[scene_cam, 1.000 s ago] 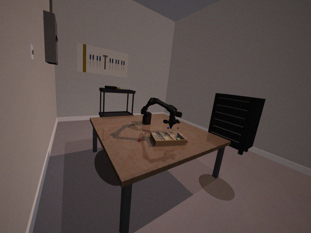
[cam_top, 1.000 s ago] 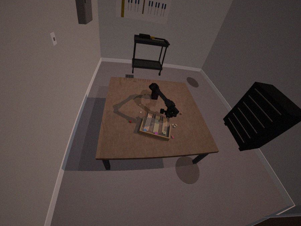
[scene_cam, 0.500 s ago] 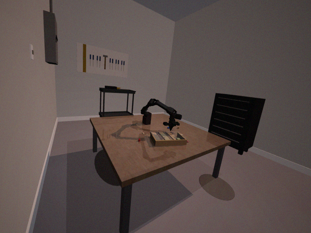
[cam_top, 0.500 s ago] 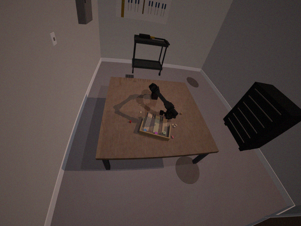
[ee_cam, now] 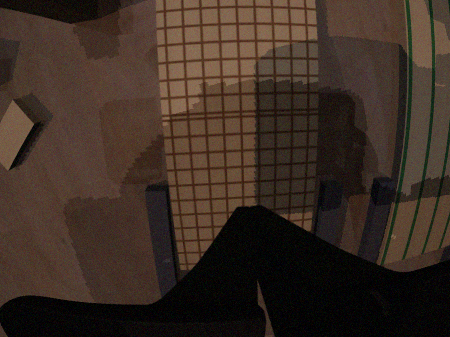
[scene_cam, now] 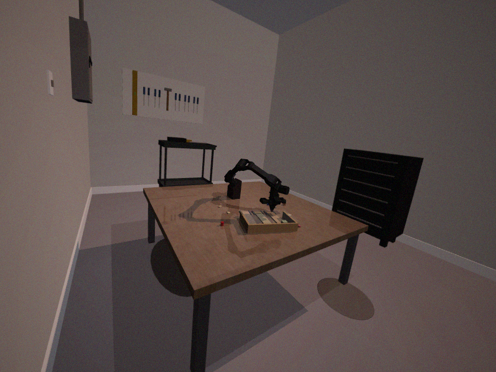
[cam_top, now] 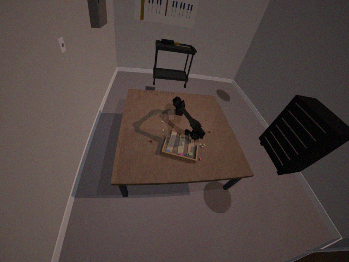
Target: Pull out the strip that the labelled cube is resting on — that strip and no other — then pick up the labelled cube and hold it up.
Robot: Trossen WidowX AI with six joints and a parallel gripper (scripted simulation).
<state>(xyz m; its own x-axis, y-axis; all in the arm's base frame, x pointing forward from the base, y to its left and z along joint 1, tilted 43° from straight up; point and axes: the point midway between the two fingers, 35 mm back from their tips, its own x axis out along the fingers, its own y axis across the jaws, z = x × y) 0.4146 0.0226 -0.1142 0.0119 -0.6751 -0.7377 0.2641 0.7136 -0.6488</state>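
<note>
Right now my gripper tip is 170 mm past the blue strip, 110 mm to the right of it and 10 mm above it. Round my gripper tip: red strip (410 mm to the right, 40 mm ahead, 10 mm below).
</note>
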